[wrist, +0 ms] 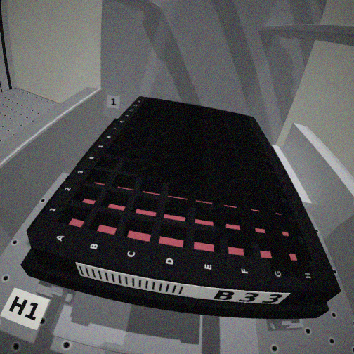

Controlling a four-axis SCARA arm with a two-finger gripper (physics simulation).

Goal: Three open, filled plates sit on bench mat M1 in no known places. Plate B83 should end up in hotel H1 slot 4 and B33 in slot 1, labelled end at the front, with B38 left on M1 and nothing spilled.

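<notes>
Plate B33 (200, 155) is a black well plate with its barcode and "B33" label on the end nearest the camera. Pink-red fill shows in its front wells, and no spill shows. It looks level. My gripper (196, 120) is shut on B33, with grey fingers along its left and right sides. The plate is over the grey base of hotel H1 (47, 334), whose H1 tag (22, 307) is at the lower left. A slot tag reading 1 (113, 102) stands beside the plate's far left corner. Whether the plate's underside touches a support is hidden. B83 and B38 do not show.
Light grey supports of the hotel show below the plate's front edge. Grey upright surfaces with shadows stand behind the plate. A perforated surface (22, 117) lies at the left, beside a pale panel (55, 50). A grey bar (310, 33) crosses the upper right.
</notes>
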